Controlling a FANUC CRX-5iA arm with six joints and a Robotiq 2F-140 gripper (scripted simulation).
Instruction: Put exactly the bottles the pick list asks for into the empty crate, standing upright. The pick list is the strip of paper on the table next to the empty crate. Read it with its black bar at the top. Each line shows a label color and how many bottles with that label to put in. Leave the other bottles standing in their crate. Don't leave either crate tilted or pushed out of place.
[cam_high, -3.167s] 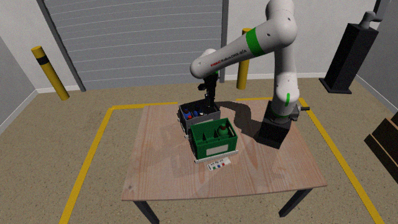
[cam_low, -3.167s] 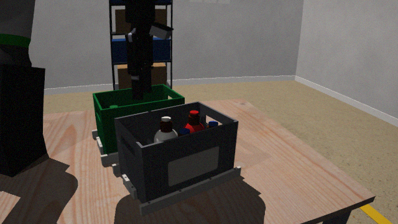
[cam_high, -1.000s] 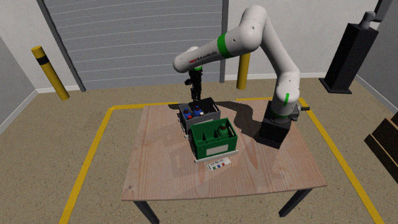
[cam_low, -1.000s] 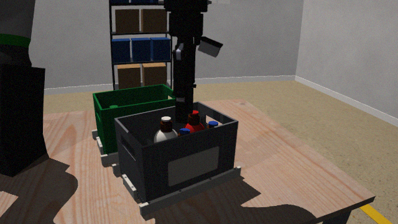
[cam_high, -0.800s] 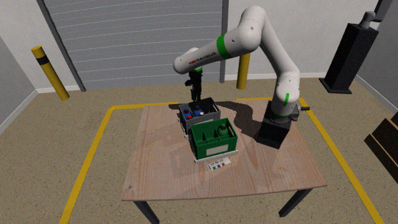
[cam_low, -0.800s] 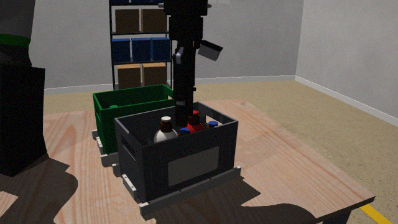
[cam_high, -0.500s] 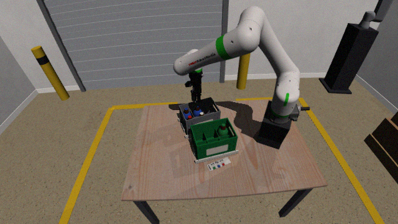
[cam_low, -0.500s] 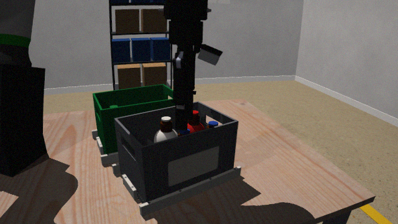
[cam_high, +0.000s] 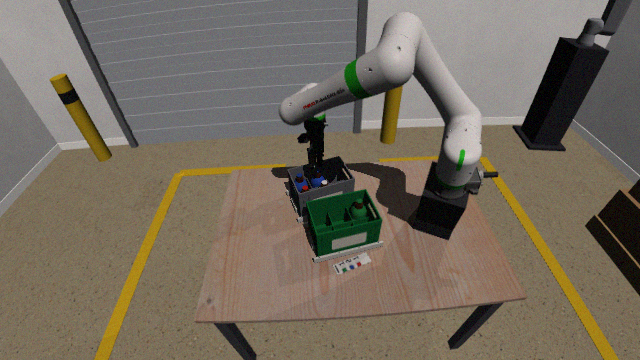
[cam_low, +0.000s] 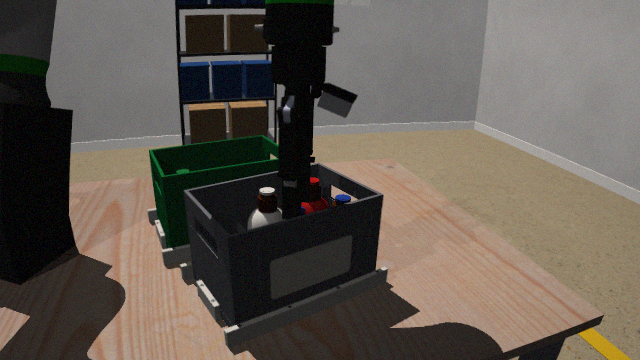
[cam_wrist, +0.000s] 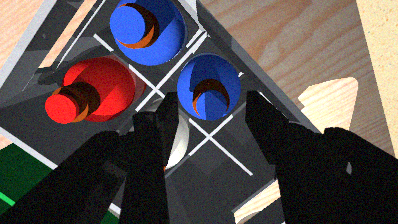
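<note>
My hand is 2 cm past the dark grey crate, 4 cm to the right of it and 11 cm above it. From my hand the other things lie so: red-label bottle (4 cm ahead, 12 cm to the left, 11 cm below); then blue-label bottle (8 cm ahead, 4 cm to the left, 11 cm below); then white-label bottle (4 cm behind, 8 cm to the left, 11 cm below).
</note>
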